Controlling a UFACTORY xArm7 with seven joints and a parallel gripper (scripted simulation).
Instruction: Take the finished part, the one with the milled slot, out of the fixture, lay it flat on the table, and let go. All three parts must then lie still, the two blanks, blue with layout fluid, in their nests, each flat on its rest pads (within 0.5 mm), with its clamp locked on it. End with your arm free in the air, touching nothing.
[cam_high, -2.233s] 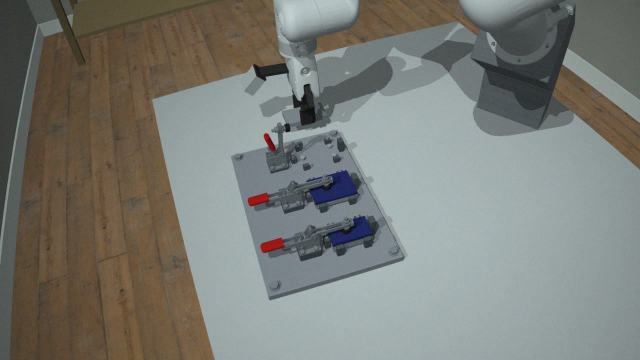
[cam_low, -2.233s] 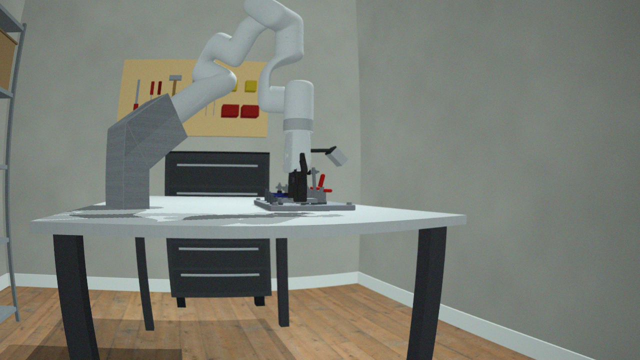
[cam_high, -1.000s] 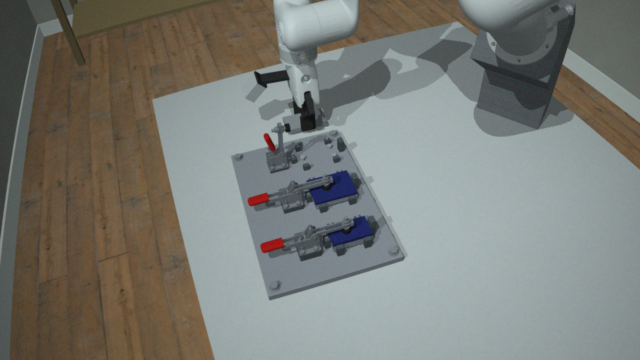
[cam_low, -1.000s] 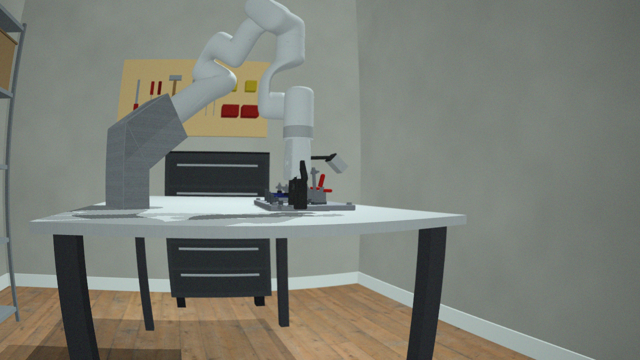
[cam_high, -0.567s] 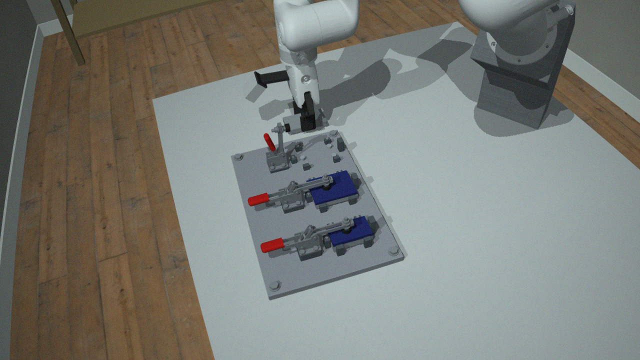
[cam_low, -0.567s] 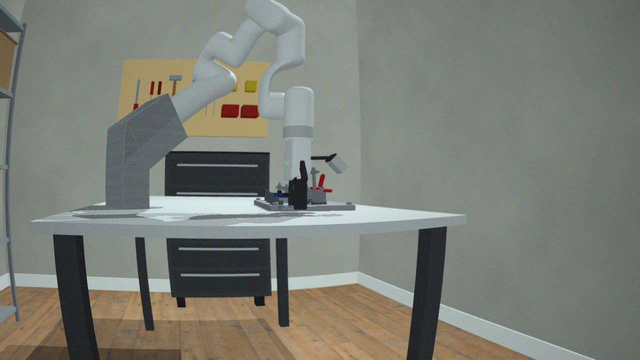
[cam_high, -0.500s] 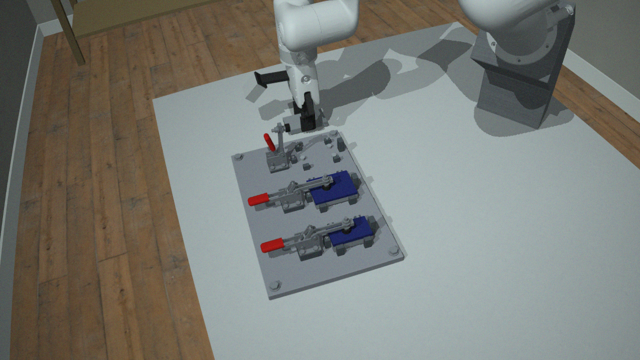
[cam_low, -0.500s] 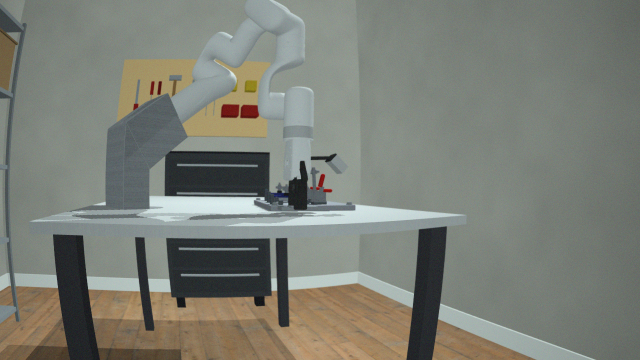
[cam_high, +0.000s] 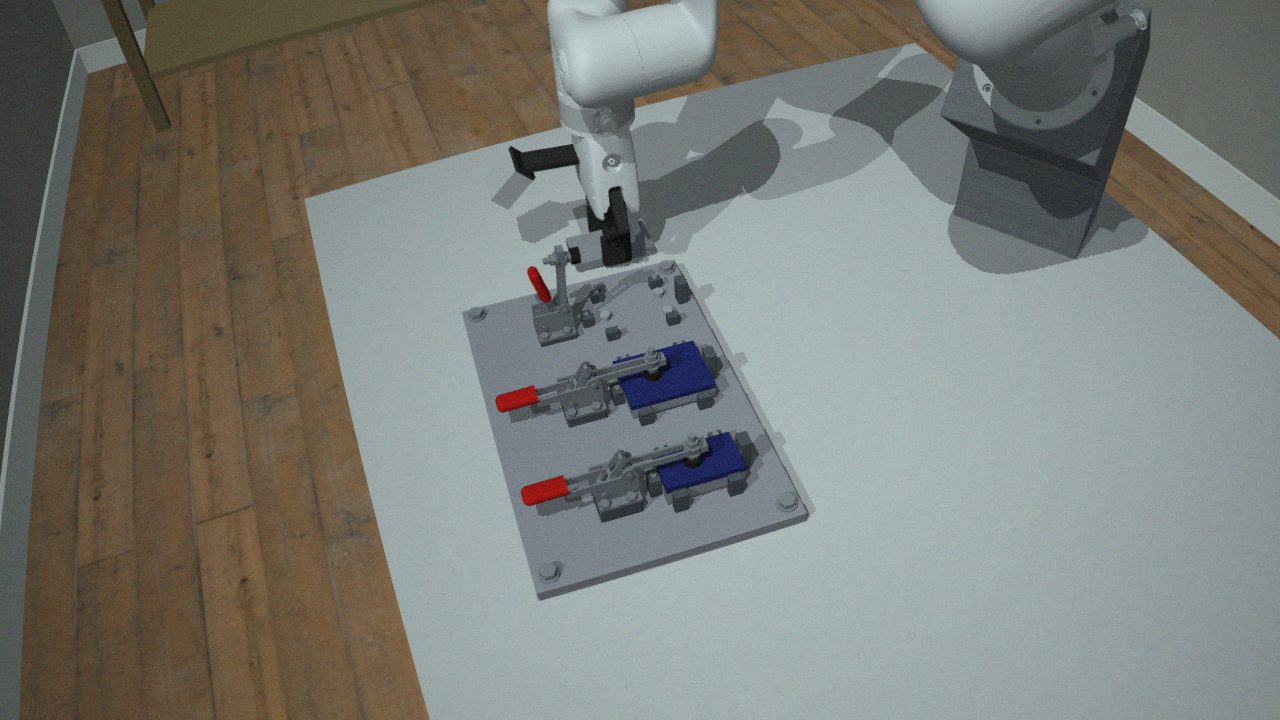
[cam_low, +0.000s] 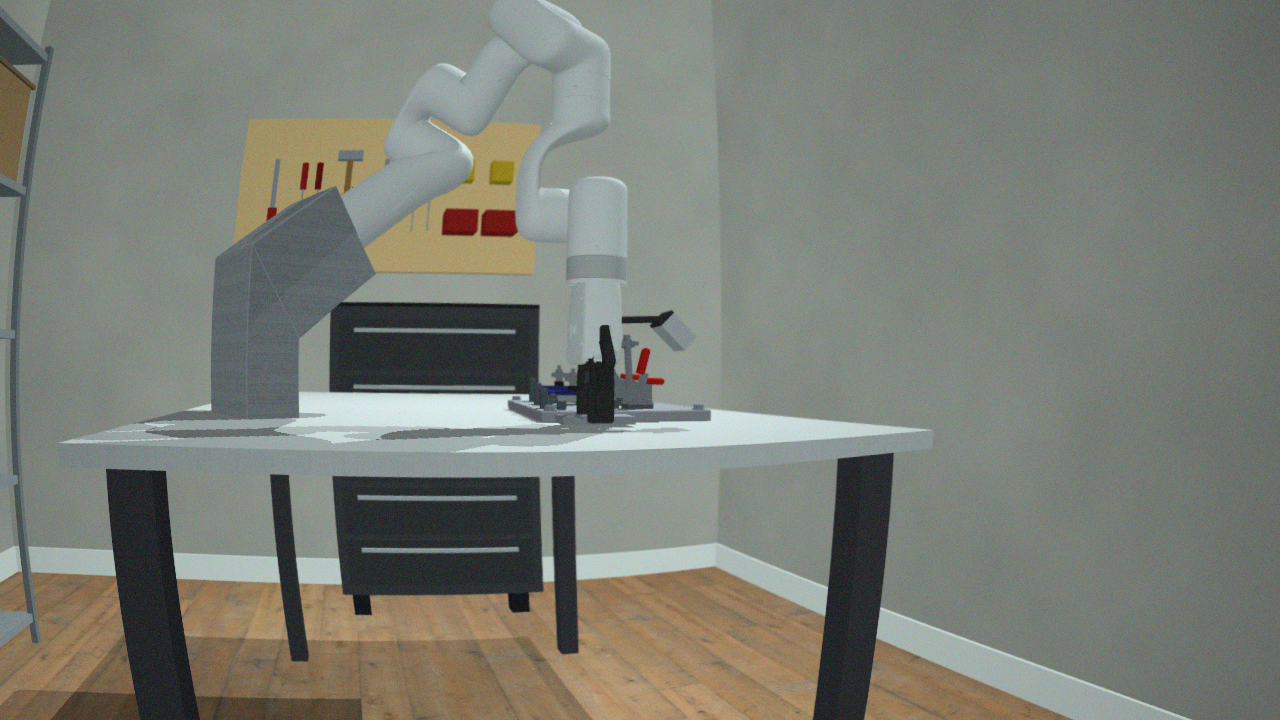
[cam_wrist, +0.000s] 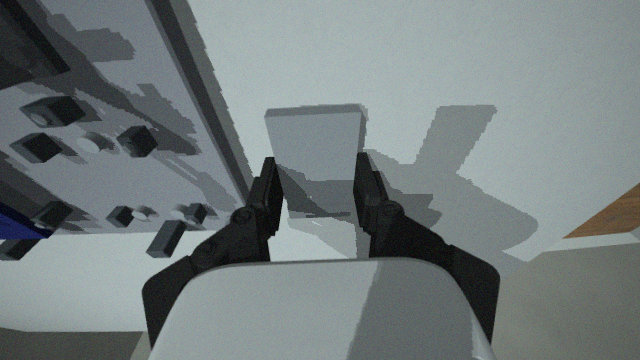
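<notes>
Now: hand 1 cm past the grey finished part and 1 cm above it. Also, from my hand: grey fixture plate: 3 cm behind, 24 cm to the left, 2 cm below; toggle clamp: 4 cm ahead, 14 cm to the left, 3 cm above.
</notes>
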